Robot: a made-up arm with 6 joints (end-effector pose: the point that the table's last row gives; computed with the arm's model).
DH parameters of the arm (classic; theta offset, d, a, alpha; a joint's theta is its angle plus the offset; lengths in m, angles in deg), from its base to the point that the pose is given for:
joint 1: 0 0.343 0 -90
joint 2: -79.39 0 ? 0
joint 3: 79.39 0 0.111 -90
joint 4: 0 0.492 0 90
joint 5: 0 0 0.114 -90
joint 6: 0 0.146 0 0
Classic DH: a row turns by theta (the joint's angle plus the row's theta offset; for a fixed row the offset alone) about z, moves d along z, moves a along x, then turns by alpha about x.
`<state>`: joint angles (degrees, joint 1 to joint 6).
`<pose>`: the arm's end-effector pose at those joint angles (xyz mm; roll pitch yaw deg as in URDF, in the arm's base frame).
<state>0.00 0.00 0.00 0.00 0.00 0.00</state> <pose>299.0 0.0 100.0 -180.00 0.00 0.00</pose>
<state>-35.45 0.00 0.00 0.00 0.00 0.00</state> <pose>243.6 -173.4 100.0 -180.00 0.00 -35.45</pose>
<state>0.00 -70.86 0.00 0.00 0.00 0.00</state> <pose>327.6 0.0 545.8 -180.00 -70.86 0.00</pose>
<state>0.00 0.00 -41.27 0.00 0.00 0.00</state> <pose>663.9 0.0 406.9 -180.00 -41.27 0.00</pose>
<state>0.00 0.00 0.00 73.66 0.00 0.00</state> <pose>217.1 -109.4 100.0 -180.00 0.00 -73.66</pose>
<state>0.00 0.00 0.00 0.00 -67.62 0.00</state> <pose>363.4 0.0 295.9 -180.00 -67.62 0.00</pose>
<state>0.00 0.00 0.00 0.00 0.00 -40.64</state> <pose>299.0 0.0 100.0 -180.00 0.00 40.64</pose>
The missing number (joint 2, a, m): 0.4019
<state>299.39 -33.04 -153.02 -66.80 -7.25 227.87</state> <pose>-81.6 391.2 1316.3 -3.42 -10.59 -79.58</pose>
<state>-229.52 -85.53 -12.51 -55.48 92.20 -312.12</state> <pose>-37.4 234.6 557.1 140.93 -43.19 93.21</pose>
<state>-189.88 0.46 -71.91 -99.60 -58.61 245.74</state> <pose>-572.0 -84.5 663.8 -144.87 68.43 89.18</pose>
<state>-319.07 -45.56 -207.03 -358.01 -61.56 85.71</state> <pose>-568.7 -501.5 530.3 134.12 1.18 -45.49</pose>
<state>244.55 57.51 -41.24 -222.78 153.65 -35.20</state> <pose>-104.6 -483.8 32.1 -14.32 37.48 -110.08</pose>
